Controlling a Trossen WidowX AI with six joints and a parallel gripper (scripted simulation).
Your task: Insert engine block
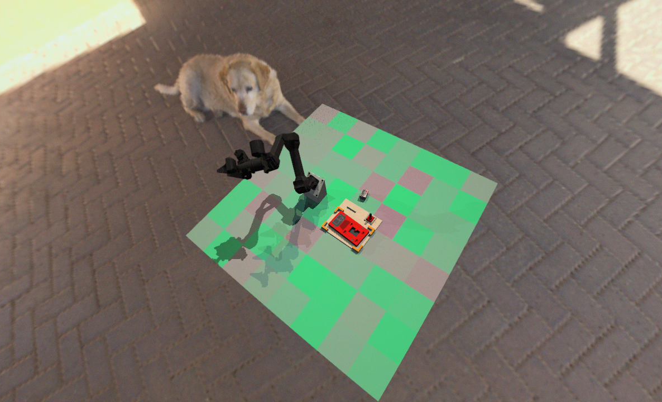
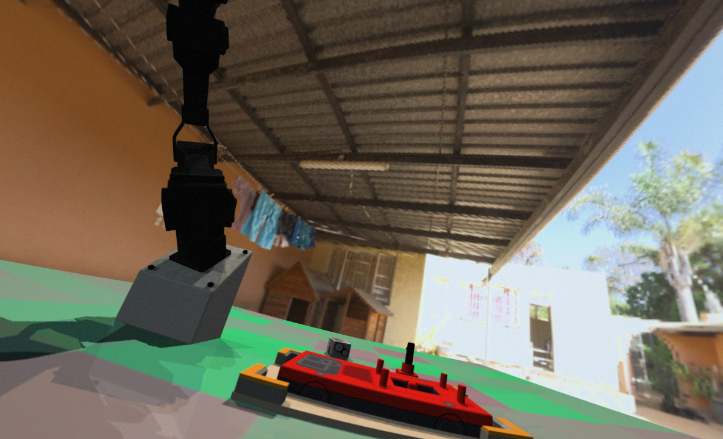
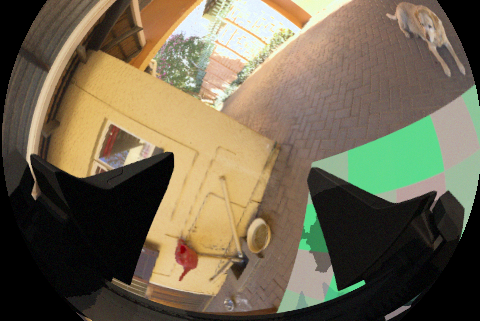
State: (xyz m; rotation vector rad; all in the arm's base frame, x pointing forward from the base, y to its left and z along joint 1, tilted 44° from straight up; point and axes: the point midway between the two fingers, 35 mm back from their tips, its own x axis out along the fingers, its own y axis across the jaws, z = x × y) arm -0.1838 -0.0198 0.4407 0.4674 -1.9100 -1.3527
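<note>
The engine block is 510 mm to the left of my gripper tip, 410 mm below it and 410 mm ahead of it. Also, from my gripper tip: black post 540 mm ahead, 410 mm to the left, 390 mm below.
</note>
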